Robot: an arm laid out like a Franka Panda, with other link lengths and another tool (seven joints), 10 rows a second.
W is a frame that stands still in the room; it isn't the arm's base.
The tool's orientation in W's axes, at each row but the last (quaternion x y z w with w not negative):
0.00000, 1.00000, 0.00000, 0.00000
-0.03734, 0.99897, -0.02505, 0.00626
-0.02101, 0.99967, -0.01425, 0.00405
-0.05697, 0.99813, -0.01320, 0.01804
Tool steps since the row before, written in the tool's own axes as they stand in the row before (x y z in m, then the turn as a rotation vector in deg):
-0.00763, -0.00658, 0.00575, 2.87, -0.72, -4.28
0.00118, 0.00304, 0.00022, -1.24, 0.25, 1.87
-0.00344, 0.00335, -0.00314, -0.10, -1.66, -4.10
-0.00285, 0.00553, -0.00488, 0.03, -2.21, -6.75
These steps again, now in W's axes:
0.00763, -0.00658, -0.00575, -2.87, -0.72, 4.28
-0.00140, 0.00293, -0.00039, 1.24, 0.25, -1.87
0.00327, 0.00358, 0.00307, 0.13, -1.54, 4.15
0.00202, 0.00594, 0.00482, -0.03, -2.03, 6.80

